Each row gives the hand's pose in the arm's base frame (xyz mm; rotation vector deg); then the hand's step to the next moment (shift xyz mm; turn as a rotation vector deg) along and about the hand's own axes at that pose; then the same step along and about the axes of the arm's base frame.
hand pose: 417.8 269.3 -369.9 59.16 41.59 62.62
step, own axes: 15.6 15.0 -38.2 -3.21 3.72 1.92
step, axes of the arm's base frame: -33.8 28.0 -0.1 -0.67 -3.21 4.13
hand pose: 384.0 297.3 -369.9 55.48 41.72 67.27
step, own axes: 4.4 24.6 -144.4 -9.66 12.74 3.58
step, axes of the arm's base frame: -135.4 40.4 -38.9 -4.58 -9.02 12.89
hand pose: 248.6 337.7 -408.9 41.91 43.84 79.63
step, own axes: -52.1 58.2 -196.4 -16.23 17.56 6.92
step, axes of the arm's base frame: -196.2 -48.6 -61.8 -4.77 -15.35 19.01
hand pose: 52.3 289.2 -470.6 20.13 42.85 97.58
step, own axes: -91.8 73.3 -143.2 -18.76 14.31 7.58
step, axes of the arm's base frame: -115.7 -137.2 -45.8 -1.23 -17.20 17.80
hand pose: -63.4 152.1 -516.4 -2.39 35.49 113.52
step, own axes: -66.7 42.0 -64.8 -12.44 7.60 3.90
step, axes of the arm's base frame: -18.3 -98.4 -19.9 0.51 -11.24 10.06
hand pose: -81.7 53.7 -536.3 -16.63 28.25 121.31
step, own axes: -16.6 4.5 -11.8 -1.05 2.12 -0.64
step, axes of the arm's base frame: 5.7 -19.8 -3.1 -1.17 -2.13 0.33
